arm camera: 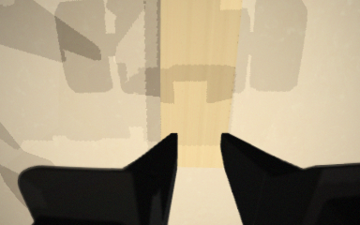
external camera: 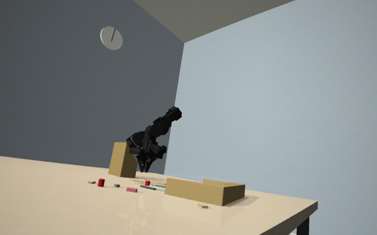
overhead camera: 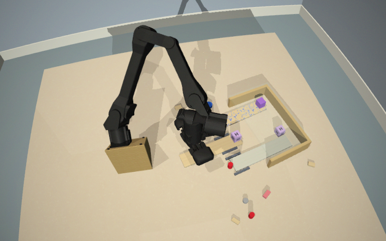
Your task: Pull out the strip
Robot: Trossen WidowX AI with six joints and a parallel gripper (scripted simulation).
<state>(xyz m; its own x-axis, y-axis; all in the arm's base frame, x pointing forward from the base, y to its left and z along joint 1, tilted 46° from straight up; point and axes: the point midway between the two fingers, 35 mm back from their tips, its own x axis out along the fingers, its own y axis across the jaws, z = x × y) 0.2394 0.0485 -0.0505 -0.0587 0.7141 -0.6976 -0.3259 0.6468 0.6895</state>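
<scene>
My gripper tip is now 26 cm short of the pale strip, 4 cm above it and 2 cm to the left of it. From my gripper tip the other things lie so: blue cylinder: 23 cm to the left, 9 cm ahead, 4 cm below.
</scene>
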